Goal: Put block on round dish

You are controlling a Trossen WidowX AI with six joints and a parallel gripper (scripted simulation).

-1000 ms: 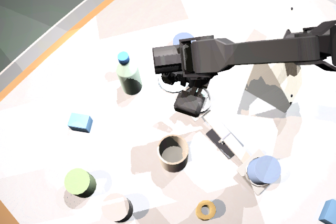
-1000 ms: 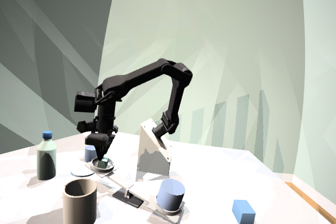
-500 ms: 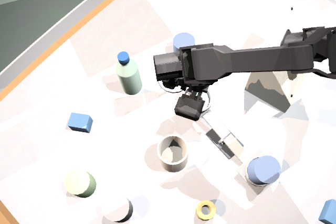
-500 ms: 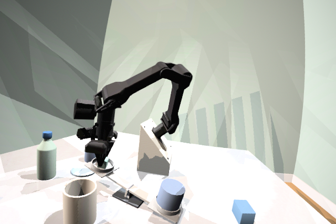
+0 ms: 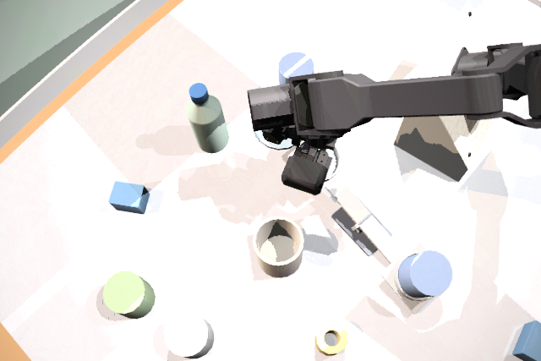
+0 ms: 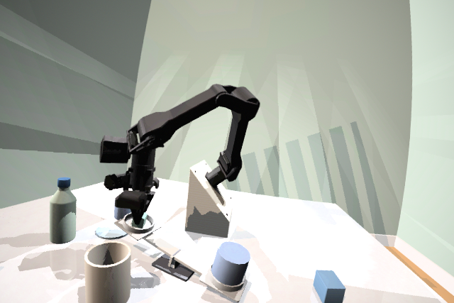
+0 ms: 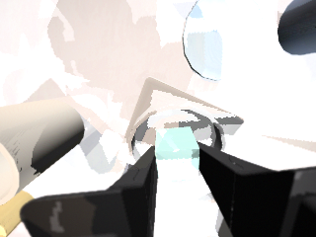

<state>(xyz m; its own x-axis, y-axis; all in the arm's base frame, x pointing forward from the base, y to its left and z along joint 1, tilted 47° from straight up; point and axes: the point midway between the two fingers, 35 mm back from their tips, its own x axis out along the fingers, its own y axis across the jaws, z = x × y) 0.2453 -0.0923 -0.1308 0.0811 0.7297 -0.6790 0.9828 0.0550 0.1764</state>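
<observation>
The round dish is 6 cm behind my gripper tip, 11 cm to the right of it and 8 cm below it. Round my gripper tip: pale green bottle 3 cm ahead, 21 cm to the right, 3 cm above; small green block 1 cm above; beige cup 16 cm ahead, 2 cm to the left, 4 cm below.
</observation>
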